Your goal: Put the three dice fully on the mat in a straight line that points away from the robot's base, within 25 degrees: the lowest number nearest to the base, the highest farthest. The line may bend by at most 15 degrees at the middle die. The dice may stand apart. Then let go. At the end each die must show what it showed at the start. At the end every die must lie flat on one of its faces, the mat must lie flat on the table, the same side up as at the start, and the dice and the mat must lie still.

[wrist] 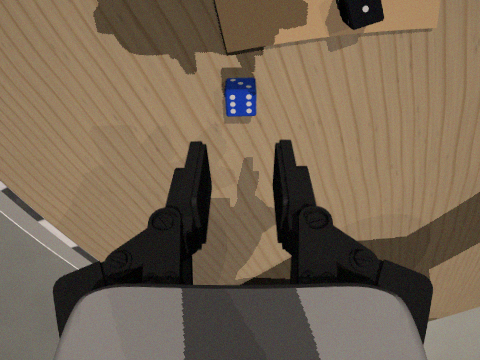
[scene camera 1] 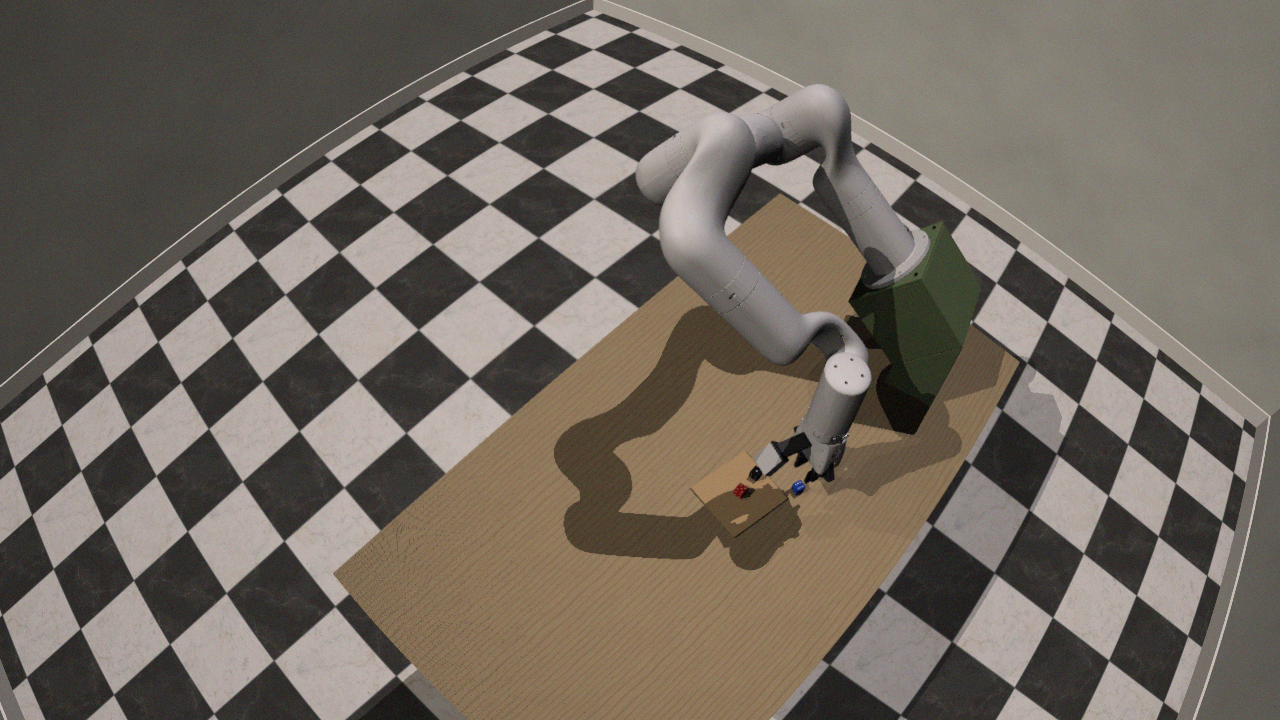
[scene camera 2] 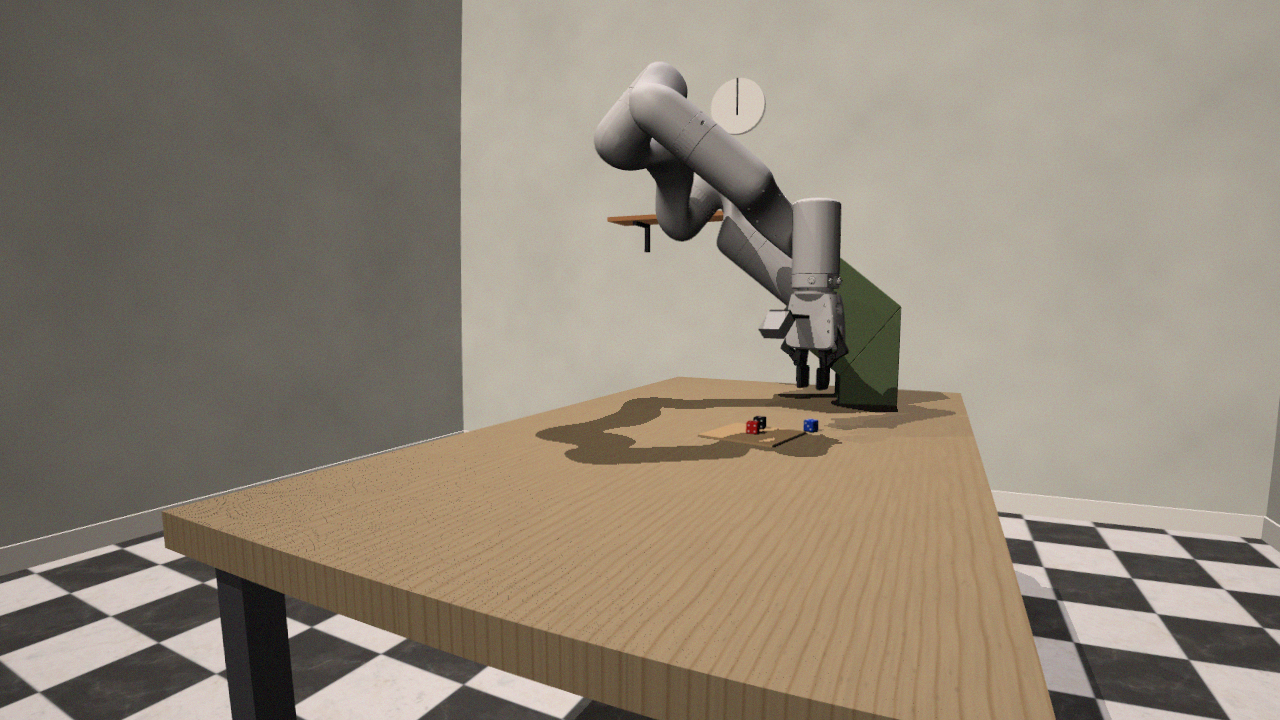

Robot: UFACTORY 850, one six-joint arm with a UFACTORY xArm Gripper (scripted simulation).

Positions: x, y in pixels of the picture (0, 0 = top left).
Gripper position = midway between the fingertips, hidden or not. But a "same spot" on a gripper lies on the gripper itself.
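Scene:
I can see my gripper in the wrist view (241, 163), and scene camera 1 and scene camera 2 show it as well. On my gripper, (scene camera 1: 829, 474) and (scene camera 2: 841, 342) are the same spot.

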